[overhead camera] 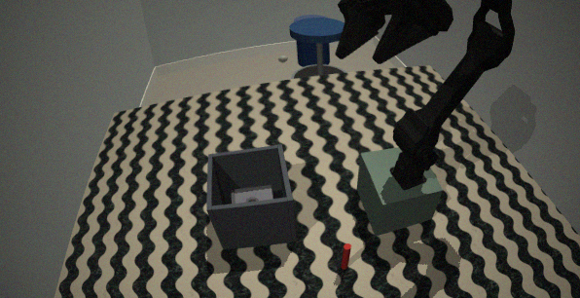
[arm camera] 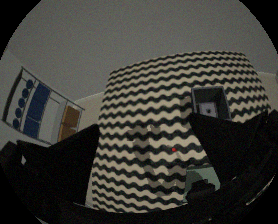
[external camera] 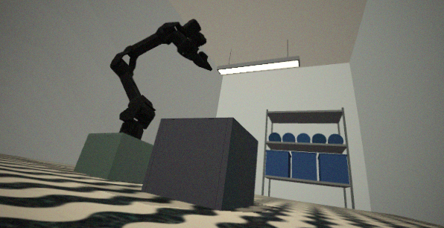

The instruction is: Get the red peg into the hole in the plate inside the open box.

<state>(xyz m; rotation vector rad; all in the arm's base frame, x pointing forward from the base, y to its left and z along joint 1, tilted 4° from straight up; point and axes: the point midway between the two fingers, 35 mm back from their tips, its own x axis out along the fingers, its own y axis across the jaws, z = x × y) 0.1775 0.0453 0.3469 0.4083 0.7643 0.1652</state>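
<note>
Now: the red peg 400 mm below my gripper tip and 10 mm to the left of it. Round my gripper tip: plate 390 mm below, 180 mm to the right, 130 mm ahead.
</note>
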